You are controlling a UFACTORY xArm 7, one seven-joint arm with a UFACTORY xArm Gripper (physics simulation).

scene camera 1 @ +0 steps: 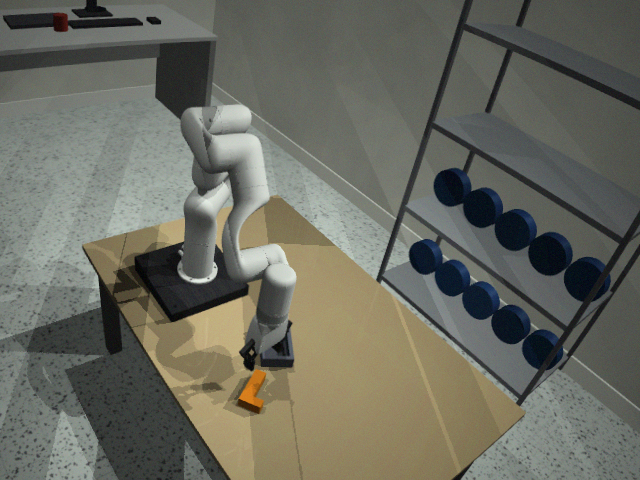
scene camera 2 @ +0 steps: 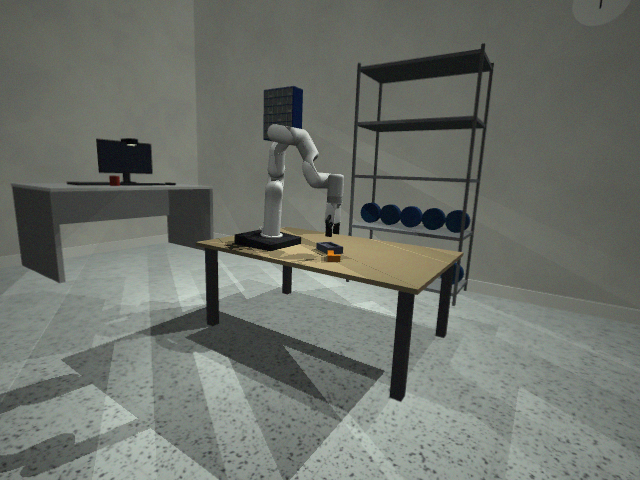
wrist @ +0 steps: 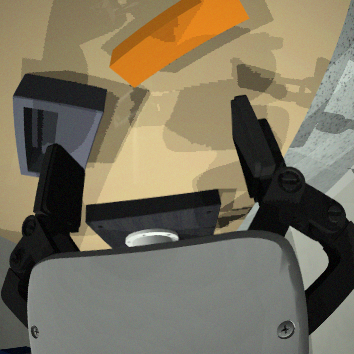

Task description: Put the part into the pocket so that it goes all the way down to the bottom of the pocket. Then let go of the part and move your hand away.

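Seen in the pictures: gripper, fingertip midpoint: (scene camera 1: pixel 262 358) (scene camera 2: pixel 332 235) (wrist: pixel 144 135); arm's base, link origin: (scene camera 1: pixel 197 270) (scene camera 2: pixel 271 235) (wrist: pixel 151 237).
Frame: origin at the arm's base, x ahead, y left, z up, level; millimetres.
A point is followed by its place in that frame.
Observation:
The orange L-shaped part (scene camera 1: pixel 253 388) {x 439, y -166, z -17 mm} (scene camera 2: pixel 333 257) {x 463, y -206, z -26 mm} (wrist: pixel 185 37) {x 430, y -167, z -17 mm} lies flat on the table, outside the pocket; its far end is cut off by the top edge of the wrist view. The dark blue-grey block (scene camera 1: pixel 277 362) {x 413, y -47, z -26 mm} (scene camera 2: pixel 329 248) {x 389, y -73, z -16 mm} (wrist: pixel 62 92) {x 412, y -49, z -26 mm} with the pocket stands beside it, nearer the robot base. In scene camera 1 the hand hides much of the block. My gripper (scene camera 1: pixel 266 356) {x 424, y -131, z 65 mm} (scene camera 2: pixel 332 234) {x 424, y -131, z 65 mm} (wrist: pixel 144 135) {x 424, y -131, z 65 mm} is open and empty, pointing down above the table. In the wrist view the left finger overlaps the block and the part lies beyond the fingertips.
The wooden table (scene camera 1: pixel 361 361) {x 560, y 161, z -47 mm} (scene camera 2: pixel 392 258) {x 696, y 16, z -47 mm} carries the black base plate (scene camera 1: pixel 206 297) {x 106, y -48, z -10 mm} (scene camera 2: pixel 266 240) {x 37, y -113, z -7 mm} (wrist: pixel 155 207) {x 121, y -50, z -24 mm} of the arm. A shelf rack (scene camera 1: pixel 563 59) (scene camera 2: pixel 355 155) with blue discs stands beyond the table. A grey desk (scene camera 1: pixel 180 38) (scene camera 2: pixel 36 227) stands farther back.

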